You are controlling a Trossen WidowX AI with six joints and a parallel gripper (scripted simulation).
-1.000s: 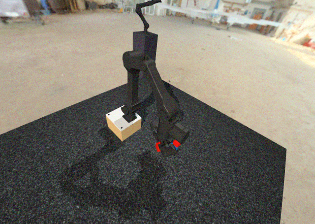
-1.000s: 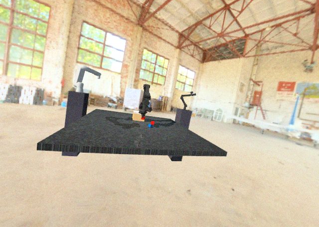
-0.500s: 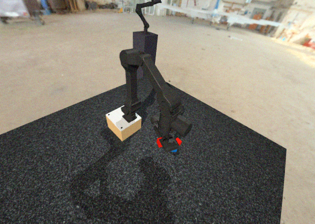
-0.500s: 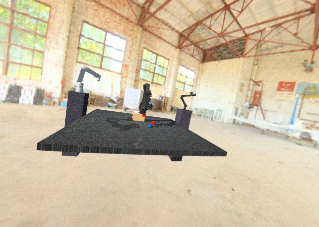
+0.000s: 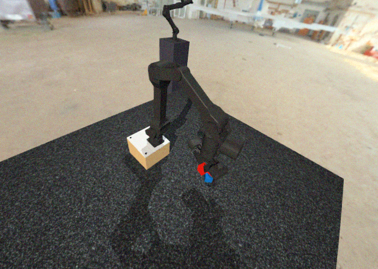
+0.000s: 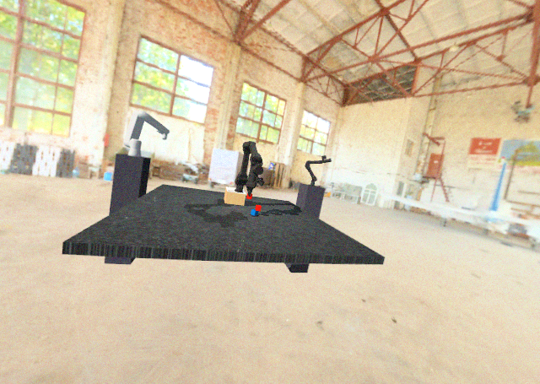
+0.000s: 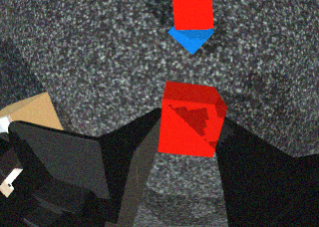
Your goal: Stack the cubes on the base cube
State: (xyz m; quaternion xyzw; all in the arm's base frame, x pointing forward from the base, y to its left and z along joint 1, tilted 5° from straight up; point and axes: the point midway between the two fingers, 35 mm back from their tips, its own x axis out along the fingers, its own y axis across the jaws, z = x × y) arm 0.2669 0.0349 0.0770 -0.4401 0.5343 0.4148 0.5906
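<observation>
Right now my gripper tip is 20 mm short of the blue cube, 50 mm to the right of it and 100 mm above it.
</observation>
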